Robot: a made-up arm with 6 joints.
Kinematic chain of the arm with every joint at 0, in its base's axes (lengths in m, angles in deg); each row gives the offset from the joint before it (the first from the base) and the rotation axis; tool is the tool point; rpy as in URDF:
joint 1: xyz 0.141 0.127 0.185 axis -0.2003 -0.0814 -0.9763
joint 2: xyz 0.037 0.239 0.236 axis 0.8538 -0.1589 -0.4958
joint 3: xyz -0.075 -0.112 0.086 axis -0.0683 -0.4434 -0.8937
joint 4: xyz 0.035 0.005 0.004 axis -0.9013 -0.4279 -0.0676
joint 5: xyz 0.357 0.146 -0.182 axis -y
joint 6: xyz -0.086 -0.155 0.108 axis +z
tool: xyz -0.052 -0.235 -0.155 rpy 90 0 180
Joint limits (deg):
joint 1: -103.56..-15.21
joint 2: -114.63..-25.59
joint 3: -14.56..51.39
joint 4: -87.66..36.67
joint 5: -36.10..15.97
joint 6: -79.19..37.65
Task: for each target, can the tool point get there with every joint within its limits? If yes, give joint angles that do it. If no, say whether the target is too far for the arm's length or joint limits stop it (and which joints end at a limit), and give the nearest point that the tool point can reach.
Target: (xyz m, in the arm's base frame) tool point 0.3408 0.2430 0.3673
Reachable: yes | joints -57.92 -39.55 22.47 -27.25 -2.02 -12.25
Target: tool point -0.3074 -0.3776 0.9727
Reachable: no: joint limits stop it (at a limit: joint 1, joint 2, joint 3, joint 4, joint 5) | nearest point -0.1869 0.0431 0.9022 | short by 0.443 m
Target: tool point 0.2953 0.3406 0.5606
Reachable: yes | joints -84.73 -47.51 14.63 -8.21 -23.84 -11.51
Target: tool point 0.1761 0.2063 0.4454
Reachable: yes | joints -73.85 -38.80 9.73 -39.06 -25.17 -42.14
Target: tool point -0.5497 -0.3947 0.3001
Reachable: no: joint limits stop it (at a limit: joint 2, joint 3, joint 4, joint 5) | nearest point -0.1375 -0.0959 0.4124 | short by 0.521 m
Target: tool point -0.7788 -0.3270 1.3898
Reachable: no: too far | nearest point -0.3545 0.1876 1.0384 | short by 0.754 m
